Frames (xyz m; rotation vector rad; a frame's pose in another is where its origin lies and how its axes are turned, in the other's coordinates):
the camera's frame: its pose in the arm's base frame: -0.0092 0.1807 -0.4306 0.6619 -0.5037 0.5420
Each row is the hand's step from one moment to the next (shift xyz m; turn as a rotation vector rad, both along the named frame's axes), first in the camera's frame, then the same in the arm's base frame.
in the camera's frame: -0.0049 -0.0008 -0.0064 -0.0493 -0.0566 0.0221
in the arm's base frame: -0.0015 0.0024 -0.0076 -0.0081 -0.0676 -0.0385
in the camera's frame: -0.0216 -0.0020 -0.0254 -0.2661 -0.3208 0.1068
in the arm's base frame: -0.0083 0.0095 -0.0309 -0.0309 -0.3666 -0.2230
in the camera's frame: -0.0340 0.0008 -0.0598 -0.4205 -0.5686 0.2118
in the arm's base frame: -0.0104 0.0311 -0.0605 -0.0223 -0.6497 -0.3498
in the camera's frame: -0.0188 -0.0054 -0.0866 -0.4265 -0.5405 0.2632
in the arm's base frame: 0.0117 0.0499 -0.0725 -0.0573 -0.6680 -0.3062
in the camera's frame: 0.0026 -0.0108 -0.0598 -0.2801 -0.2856 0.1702
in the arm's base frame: 0.0241 0.0345 -0.0439 -0.0793 -0.3909 -0.1729
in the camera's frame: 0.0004 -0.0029 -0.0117 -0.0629 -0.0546 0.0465
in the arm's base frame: 0.0051 0.0062 -0.0090 -0.0258 -0.0871 -0.0290
